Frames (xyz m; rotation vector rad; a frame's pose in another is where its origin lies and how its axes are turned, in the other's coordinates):
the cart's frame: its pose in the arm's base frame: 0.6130 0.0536 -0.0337 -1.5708 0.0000 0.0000
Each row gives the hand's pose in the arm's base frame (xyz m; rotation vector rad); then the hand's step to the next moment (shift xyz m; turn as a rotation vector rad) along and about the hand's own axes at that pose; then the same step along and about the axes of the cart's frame.
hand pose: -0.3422 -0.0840 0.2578 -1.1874 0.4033 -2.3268
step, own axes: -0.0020 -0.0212 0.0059 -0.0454 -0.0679 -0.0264
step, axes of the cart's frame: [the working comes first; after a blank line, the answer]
step, axes of the arm's base frame: -0.0004 0.0186 0.0120 -0.0187 0.0826 -0.0139

-0.0004 -0.0120 0.0186 -0.0187 0.0139 0.0826
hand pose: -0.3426 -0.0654 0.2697 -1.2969 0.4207 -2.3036
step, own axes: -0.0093 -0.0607 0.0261 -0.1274 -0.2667 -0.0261
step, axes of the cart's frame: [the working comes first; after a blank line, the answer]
step, axes of the arm's base frame: 0.0120 0.0553 0.0353 -0.0296 0.2945 0.0213

0.0120 -0.0353 0.0553 -0.0296 -0.0213 0.2945
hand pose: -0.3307 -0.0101 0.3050 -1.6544 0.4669 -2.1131
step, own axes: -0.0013 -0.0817 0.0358 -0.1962 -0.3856 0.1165
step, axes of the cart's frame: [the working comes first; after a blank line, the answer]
step, axes of the arm's base frame: 0.0256 0.0705 0.0483 0.1095 0.4306 0.0575

0.0256 -0.0483 0.0705 0.1095 -0.0575 0.4306
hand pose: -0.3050 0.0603 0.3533 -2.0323 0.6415 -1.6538
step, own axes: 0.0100 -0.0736 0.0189 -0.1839 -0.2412 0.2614
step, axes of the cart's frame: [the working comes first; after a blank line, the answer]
step, axes of the arm's base frame: 0.0260 0.0534 0.0485 0.2426 0.3151 -0.0470

0.0260 -0.0485 0.0534 0.2426 0.0470 0.3151
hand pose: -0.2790 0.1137 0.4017 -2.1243 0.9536 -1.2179
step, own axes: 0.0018 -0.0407 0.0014 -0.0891 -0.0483 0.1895
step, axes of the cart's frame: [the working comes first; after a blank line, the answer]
step, axes of the arm's base frame: 0.0149 0.0241 0.0293 0.1508 0.1150 -0.1011

0.0149 -0.0293 0.0241 0.1508 0.1011 0.1150
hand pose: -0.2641 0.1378 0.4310 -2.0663 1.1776 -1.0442
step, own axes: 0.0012 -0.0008 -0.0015 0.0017 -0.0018 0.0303
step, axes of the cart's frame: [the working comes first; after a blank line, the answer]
step, axes of the arm's base frame: -0.0005 -0.0008 0.0019 0.0265 0.0016 -0.0149

-0.0005 -0.0019 -0.0008 0.0265 0.0149 0.0016
